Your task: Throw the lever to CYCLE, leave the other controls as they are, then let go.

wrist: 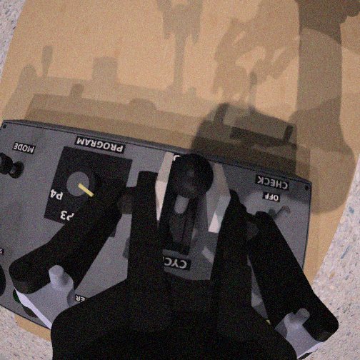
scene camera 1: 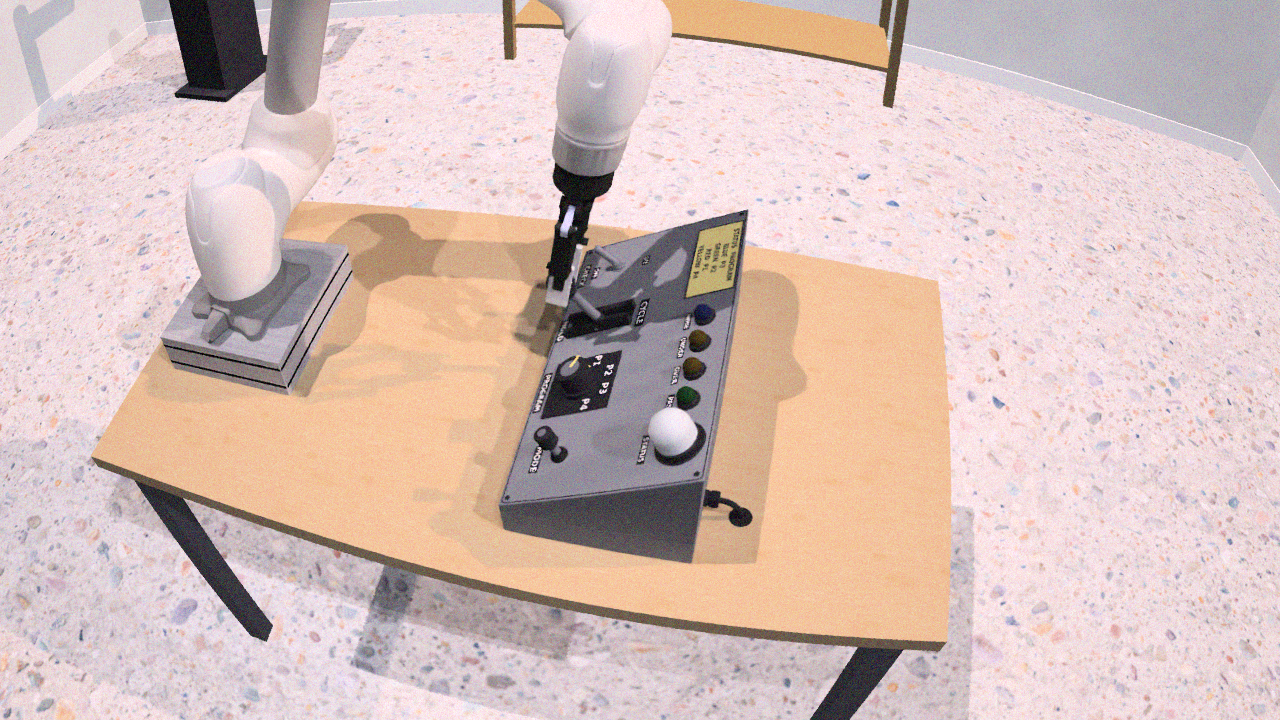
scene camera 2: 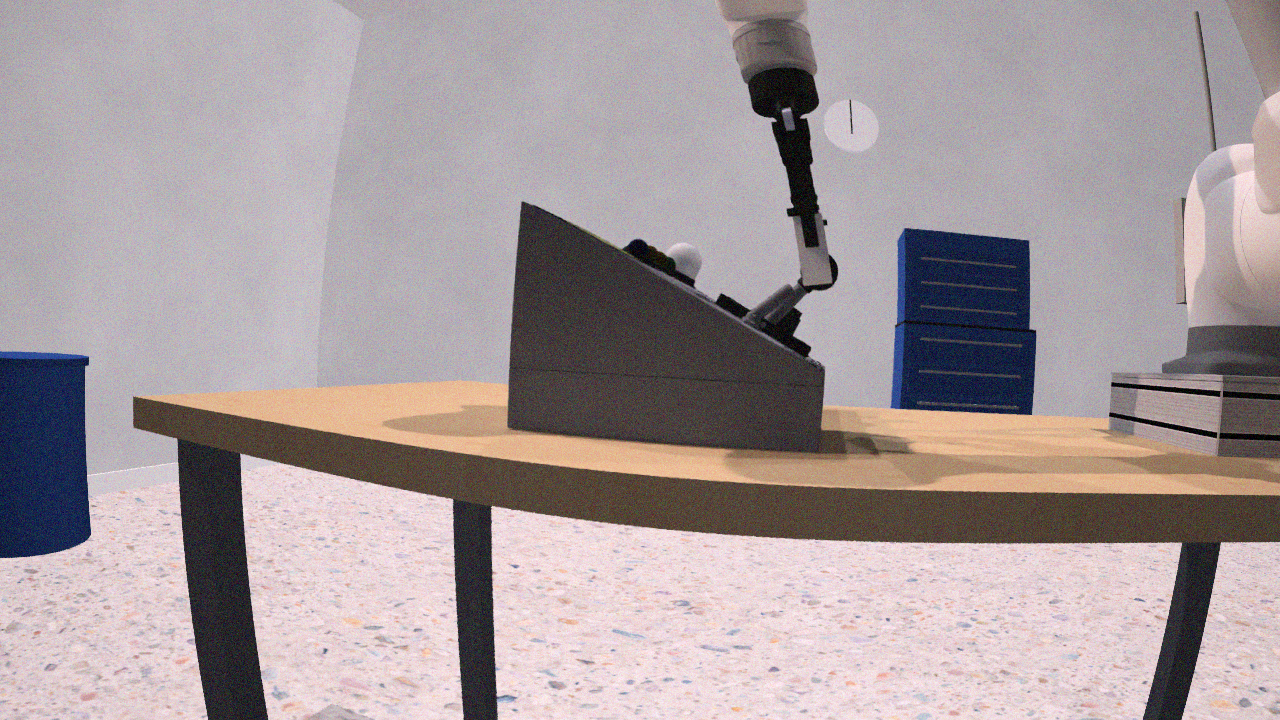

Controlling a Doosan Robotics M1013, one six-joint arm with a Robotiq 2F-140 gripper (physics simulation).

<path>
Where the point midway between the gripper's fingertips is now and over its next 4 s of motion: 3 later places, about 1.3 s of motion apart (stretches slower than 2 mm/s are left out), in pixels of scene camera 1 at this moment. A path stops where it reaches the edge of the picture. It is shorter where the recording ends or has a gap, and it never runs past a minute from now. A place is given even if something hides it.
My gripper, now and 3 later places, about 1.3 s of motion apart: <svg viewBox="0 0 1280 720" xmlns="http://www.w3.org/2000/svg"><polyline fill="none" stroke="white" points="560,291 580,295 575,242 575,240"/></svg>
</path>
